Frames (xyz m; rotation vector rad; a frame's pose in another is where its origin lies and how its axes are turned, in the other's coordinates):
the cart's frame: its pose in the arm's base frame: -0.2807 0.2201 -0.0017 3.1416 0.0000 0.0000
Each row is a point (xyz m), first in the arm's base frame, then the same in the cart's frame.
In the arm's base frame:
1: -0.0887 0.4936 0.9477
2: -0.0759 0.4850 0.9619
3: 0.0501 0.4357 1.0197
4: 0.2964 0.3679 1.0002
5: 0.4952 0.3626 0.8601
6: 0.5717 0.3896 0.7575
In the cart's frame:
1: 0.1920 -0.2735 -0.9494
2: 0.2048 -0.2649 -0.9636
3: 0.3308 -0.2156 -1.0214
4: 0.5771 -0.1478 -1.0019
5: 0.7759 -0.1425 -0.8618
6: 0.8524 -0.1695 -0.7592

